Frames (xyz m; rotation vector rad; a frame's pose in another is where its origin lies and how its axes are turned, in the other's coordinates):
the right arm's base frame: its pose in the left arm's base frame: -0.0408 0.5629 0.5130 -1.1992 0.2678 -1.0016
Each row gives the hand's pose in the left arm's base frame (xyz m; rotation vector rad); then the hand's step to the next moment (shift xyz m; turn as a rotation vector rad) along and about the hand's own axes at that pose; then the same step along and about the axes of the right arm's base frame.
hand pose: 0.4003 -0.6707 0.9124 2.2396 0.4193 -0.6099
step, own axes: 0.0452 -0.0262 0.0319 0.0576 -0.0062 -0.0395
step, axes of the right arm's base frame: -0.0082 0.0590 -0.0139 -0.0019 0.0390 0.0582
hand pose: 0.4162 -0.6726 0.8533 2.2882 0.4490 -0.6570
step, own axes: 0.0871 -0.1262 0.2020 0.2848 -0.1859 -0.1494
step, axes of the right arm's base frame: -0.0747 0.1811 -0.1611 -0.1526 0.2450 0.2339
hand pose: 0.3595 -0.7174 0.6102 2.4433 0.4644 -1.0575
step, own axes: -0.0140 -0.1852 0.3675 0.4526 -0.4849 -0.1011
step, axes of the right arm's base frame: -0.2365 0.0680 -0.3301 -0.4495 0.4198 0.2682
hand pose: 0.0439 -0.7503 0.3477 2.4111 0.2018 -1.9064
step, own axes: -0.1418 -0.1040 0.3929 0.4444 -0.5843 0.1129
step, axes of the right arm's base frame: -0.2579 -0.2560 -0.2307 -0.6408 0.3427 0.1534
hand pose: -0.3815 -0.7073 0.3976 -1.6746 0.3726 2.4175
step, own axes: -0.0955 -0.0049 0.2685 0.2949 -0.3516 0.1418
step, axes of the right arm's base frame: -0.1246 -0.2562 -0.0083 -0.4458 0.1695 0.0571
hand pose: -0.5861 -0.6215 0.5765 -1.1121 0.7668 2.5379
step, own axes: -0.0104 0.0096 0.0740 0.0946 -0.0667 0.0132
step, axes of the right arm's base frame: -0.0323 -0.0663 0.0152 -0.1011 0.0546 -0.0192
